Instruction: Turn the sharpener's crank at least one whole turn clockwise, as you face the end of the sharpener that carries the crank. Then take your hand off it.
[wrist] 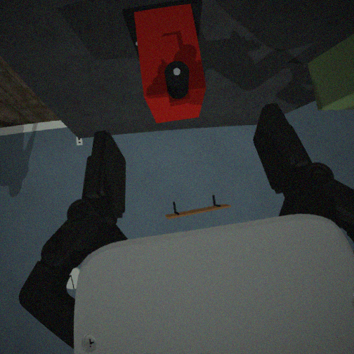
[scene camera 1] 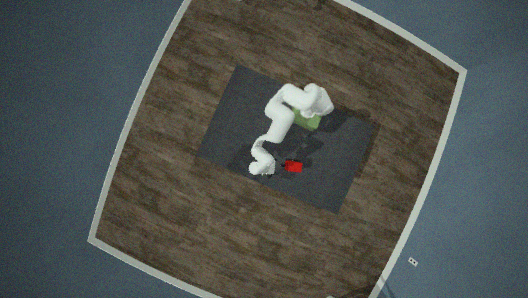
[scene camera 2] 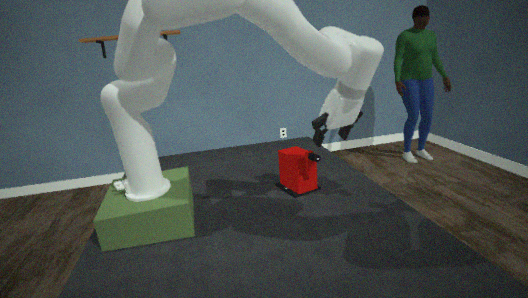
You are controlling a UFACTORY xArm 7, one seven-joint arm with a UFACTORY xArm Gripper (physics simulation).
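Frame: origin at the arm's base, x ahead, y down, z left, level; millimetres.
Where they show: gripper, fingertip midpoint: [scene camera 1: 274,165] [scene camera 2: 329,140]; arm's base at its link origin: [scene camera 2: 148,190].
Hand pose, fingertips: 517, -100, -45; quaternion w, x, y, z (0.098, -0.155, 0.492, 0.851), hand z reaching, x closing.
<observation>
Things, the pixels of their top centre, and the offset from my fingertips, as dx, dy, dz. "spot": a spot on its surface instead. Level surfaces: height alone.
- sharpener at a spot on its surface: [scene camera 2: 290,172] spot: -87, +134, +132
- thin black base at a spot on its surface: [scene camera 2: 296,193] spot: -78, +195, +97
- dark mat at its surface level: dy +204
The sharpener [scene camera 1: 294,166] [scene camera 2: 290,172] [wrist: 150,40] is a red box standing upright on a thin black base [scene camera 2: 296,193]. Its black crank [scene camera 2: 314,157] [wrist: 177,82] sticks out from the upper part of one end; in the wrist view a pale round spot shows on it. My gripper [scene camera 2: 331,140] [wrist: 186,132] is open, with its black fingers wide apart and no object between them. It is above and out from the crank end, apart from the crank. In the overhead view the white wrist largely hides the fingers.
The white arm [scene camera 1: 280,125] [scene camera 2: 295,40] rises from a green block [scene camera 1: 312,121] [scene camera 2: 145,225] [wrist: 332,80] on the dark mat [scene camera 1: 225,110] [scene camera 2: 250,270]. A person in green [scene camera 2: 417,55] stands by the wall at the right. An orange shelf [scene camera 2: 97,39] [wrist: 197,211] hangs on the wall.
</observation>
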